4 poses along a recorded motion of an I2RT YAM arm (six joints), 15 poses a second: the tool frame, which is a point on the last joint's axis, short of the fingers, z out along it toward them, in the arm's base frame.
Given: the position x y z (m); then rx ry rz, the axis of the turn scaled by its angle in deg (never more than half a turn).
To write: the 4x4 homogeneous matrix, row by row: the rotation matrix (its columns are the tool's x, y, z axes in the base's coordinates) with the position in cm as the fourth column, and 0 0 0 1 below. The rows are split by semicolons. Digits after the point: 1 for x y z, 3 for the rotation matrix.
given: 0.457 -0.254 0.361 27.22 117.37 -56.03
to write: -0.610 0.613 0.502 45.7; -0.005 0.631 -0.776 -25.4; -0.792 -0.476 -0.382 36.1; 0 0 0 1
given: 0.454 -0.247 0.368 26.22 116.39 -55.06
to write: -0.595 0.608 0.526 45.4; -0.021 0.642 -0.766 -24.7; -0.803 -0.467 -0.370 36.8; 0 0 0 1
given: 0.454 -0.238 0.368 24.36 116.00 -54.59
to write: -0.592 0.592 0.547 45.4; -0.044 0.654 -0.755 -23.8; -0.805 -0.471 -0.361 36.8; 0 0 0 1
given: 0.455 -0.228 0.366 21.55 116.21 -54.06
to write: -0.597 0.562 0.572 45.5; -0.075 0.671 -0.738 -22.8; -0.799 -0.484 -0.358 36.6; 0 0 0 1
